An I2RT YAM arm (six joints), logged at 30 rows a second.
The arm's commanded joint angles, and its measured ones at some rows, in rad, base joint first. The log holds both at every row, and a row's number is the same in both.
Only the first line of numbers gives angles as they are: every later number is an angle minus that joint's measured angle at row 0.
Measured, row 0:
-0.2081, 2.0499, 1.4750, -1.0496, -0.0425, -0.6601
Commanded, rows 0 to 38:
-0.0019, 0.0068, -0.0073, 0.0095, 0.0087, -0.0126
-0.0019, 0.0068, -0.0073, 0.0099, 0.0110, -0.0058
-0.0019, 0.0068, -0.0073, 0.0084, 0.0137, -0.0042
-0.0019, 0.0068, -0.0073, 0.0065, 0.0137, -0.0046
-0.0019, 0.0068, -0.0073, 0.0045, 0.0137, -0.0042
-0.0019, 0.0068, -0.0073, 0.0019, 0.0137, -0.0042
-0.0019, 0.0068, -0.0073, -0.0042, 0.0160, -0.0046
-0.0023, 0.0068, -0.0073, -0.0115, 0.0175, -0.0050
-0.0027, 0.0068, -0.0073, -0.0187, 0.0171, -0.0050
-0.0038, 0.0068, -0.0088, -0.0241, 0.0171, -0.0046
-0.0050, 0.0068, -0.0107, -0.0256, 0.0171, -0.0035
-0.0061, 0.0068, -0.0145, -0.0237, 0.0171, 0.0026
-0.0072, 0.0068, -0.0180, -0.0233, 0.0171, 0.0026
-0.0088, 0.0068, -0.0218, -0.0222, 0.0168, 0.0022
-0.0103, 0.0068, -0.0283, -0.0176, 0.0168, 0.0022
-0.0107, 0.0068, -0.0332, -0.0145, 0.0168, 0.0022
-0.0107, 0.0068, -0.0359, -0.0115, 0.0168, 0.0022
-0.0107, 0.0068, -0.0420, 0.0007, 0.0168, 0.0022
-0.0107, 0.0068, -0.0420, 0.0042, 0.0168, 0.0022
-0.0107, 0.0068, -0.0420, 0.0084, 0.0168, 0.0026
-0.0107, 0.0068, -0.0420, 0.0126, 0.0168, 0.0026
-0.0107, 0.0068, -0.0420, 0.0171, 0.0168, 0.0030
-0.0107, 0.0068, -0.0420, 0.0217, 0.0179, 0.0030
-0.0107, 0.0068, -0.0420, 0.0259, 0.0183, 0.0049
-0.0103, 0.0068, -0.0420, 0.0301, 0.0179, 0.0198
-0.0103, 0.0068, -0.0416, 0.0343, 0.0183, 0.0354
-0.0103, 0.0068, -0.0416, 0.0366, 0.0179, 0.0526
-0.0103, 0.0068, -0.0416, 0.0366, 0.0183, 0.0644
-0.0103, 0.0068, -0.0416, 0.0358, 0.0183, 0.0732
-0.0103, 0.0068, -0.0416, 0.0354, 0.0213, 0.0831
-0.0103, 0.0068, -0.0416, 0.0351, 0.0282, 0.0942
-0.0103, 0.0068, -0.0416, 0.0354, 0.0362, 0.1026
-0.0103, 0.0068, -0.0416, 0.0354, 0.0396, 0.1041
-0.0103, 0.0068, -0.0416, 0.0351, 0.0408, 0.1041
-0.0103, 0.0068, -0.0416, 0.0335, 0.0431, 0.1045
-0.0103, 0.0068, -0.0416, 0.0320, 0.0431, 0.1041
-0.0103, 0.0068, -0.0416, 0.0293, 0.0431, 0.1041
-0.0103, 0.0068, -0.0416, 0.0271, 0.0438, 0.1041
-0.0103, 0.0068, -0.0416, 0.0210, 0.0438, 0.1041
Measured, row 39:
-0.0019, 0.0000, -0.0328, 0.0309, 0.0278, 0.0801
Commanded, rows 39 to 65:
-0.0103, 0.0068, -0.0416, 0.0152, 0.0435, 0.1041
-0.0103, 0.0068, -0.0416, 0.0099, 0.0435, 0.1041
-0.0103, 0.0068, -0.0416, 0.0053, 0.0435, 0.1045
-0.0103, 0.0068, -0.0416, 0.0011, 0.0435, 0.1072
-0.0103, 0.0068, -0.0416, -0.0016, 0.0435, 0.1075
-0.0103, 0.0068, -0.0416, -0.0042, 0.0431, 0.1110
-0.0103, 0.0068, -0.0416, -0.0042, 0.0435, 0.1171
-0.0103, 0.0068, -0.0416, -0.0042, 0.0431, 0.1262
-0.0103, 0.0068, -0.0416, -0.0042, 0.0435, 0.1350
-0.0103, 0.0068, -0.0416, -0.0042, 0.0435, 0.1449
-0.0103, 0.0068, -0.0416, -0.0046, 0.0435, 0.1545
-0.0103, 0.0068, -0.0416, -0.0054, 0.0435, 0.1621
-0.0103, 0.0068, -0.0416, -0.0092, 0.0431, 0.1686
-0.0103, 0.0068, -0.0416, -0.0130, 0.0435, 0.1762
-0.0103, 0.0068, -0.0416, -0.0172, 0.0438, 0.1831
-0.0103, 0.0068, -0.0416, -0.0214, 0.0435, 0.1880
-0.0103, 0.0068, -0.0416, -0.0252, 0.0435, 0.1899
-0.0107, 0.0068, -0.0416, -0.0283, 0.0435, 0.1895
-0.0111, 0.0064, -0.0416, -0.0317, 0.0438, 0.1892
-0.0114, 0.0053, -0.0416, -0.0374, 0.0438, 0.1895
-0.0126, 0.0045, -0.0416, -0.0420, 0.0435, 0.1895
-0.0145, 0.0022, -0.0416, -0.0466, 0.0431, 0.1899
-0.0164, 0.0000, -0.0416, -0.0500, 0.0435, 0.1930
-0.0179, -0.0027, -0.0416, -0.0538, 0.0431, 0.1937
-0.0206, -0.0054, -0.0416, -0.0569, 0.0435, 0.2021
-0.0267, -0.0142, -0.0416, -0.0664, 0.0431, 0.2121
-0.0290, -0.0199, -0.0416, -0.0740, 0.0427, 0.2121
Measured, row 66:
-0.0114, 0.0000, -0.0328, -0.0561, 0.0347, 0.1762
